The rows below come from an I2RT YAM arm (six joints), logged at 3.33 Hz.
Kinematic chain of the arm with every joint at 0, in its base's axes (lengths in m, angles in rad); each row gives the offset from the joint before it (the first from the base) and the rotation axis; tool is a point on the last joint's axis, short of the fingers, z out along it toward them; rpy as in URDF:
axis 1: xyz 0 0 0.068 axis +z
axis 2: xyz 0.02 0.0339 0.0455 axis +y
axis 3: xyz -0.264 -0.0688 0 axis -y
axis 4: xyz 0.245 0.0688 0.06 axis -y
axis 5: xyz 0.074 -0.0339 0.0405 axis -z
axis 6: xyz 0.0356 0 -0.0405 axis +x
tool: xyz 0 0 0 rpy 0 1.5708 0
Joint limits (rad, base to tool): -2.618..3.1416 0..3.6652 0..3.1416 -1.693..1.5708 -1.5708..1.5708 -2.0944..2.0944
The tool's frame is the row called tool.
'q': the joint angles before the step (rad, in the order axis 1, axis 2, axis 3, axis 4, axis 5, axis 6). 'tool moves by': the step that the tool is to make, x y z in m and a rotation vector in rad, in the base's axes. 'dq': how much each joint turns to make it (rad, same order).
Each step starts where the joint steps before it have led.
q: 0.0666 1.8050 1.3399 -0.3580 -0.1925 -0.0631
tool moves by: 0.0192 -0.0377 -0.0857 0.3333 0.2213 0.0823
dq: -0.1233 0.2339 0.0000 0.0267 -0.3895 0.0407
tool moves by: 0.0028 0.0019 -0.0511 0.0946 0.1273 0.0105
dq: -0.0008 0.1344 0.0003 0.0236 -0.0823 0.0378
